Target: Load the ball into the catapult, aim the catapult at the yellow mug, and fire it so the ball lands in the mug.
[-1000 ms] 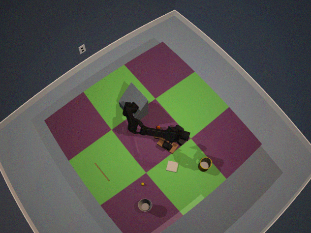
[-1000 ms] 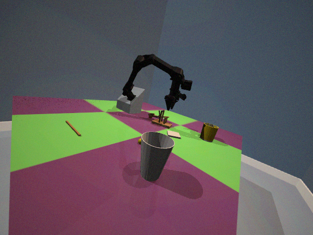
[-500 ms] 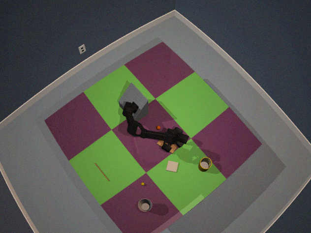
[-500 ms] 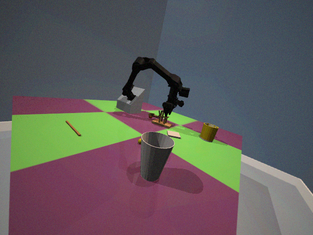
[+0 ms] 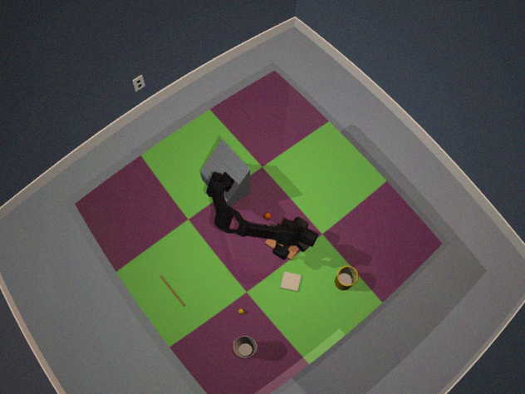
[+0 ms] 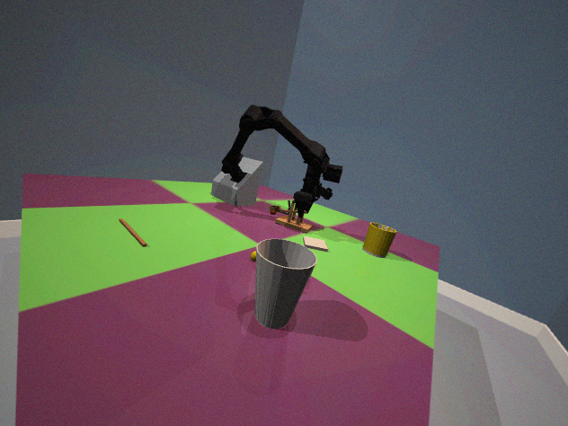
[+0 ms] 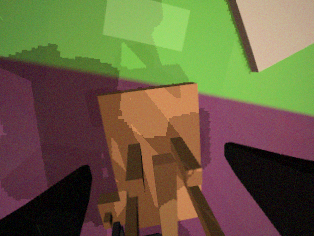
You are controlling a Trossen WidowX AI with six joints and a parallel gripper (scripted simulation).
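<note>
The orange ball lies 17 cm behind my gripper tip, 3 cm to the left of it and 4 cm below it. Round my gripper tip: flat beige tile: 12 cm ahead, 10 cm to the right, 5 cm below; wooden catapult: 7 cm behind, 1 cm to the right; yellow mug: 28 cm ahead, 7 cm to the left, 3 cm below.
</note>
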